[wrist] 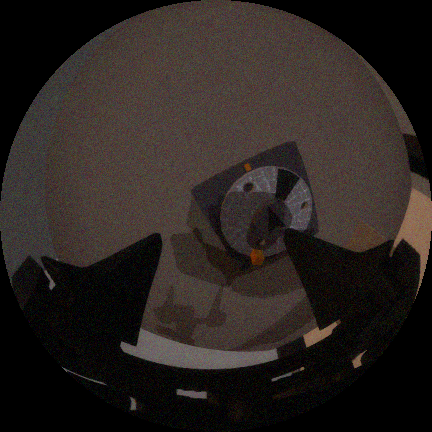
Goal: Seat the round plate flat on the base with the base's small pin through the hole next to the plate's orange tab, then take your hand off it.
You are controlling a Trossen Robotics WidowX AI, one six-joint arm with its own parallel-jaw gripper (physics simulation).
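The round plate, grey and speckled with a black wedge, lies over the dark square base, right of centre. Its orange tab points to the lower side of the view, and a small hole with a pale spot in it shows beside the tab. I cannot tell whether that spot is the pin, or whether the plate is fully flat. A small orange mark shows on the base beyond the plate's upper rim. My gripper is open and empty; its right fingertip overlaps the plate's lower right rim in view, and contact is unclear.
The base stands on a brown round-edged surface, with shadows of the arm and gripper below it. A faint orange-brown patch lies at the right. A tan area and a dark object show at the far right edge.
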